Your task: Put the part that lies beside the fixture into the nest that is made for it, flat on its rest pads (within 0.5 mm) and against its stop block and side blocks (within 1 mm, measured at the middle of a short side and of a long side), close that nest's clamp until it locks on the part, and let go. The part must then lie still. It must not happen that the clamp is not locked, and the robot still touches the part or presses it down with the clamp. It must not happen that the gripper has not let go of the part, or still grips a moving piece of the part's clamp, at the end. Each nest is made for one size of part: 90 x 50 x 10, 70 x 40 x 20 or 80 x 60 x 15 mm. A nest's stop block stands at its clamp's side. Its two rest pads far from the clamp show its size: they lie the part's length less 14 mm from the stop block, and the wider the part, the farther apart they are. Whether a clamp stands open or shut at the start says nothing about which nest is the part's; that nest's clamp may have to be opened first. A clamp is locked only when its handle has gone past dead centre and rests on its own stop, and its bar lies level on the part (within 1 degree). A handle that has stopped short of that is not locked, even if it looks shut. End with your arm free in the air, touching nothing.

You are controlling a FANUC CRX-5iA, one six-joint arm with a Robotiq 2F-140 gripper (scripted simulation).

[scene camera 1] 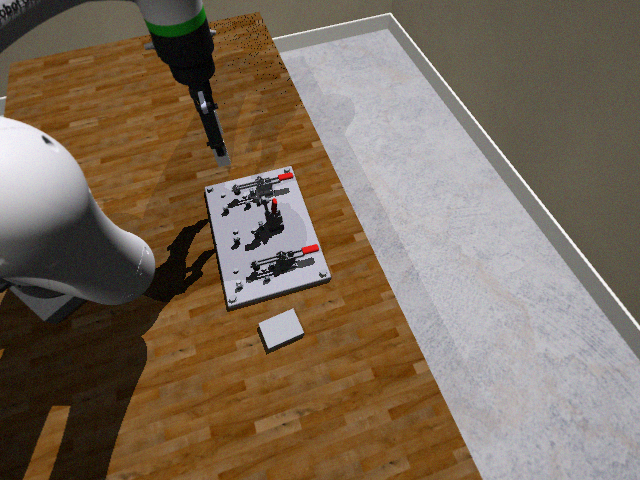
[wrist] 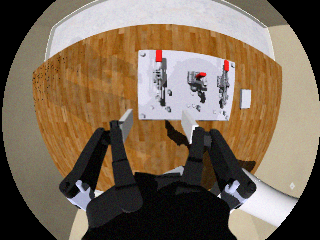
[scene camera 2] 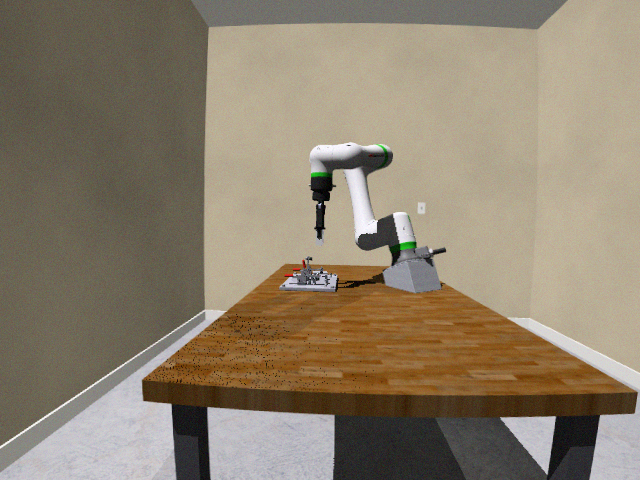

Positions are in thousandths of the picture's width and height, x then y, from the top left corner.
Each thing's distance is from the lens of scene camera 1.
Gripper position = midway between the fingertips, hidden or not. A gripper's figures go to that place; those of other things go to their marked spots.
my gripper (scene camera 1: 345, 311): 92 cm
grey fixture plate (scene camera 1: 466, 484): 97 cm
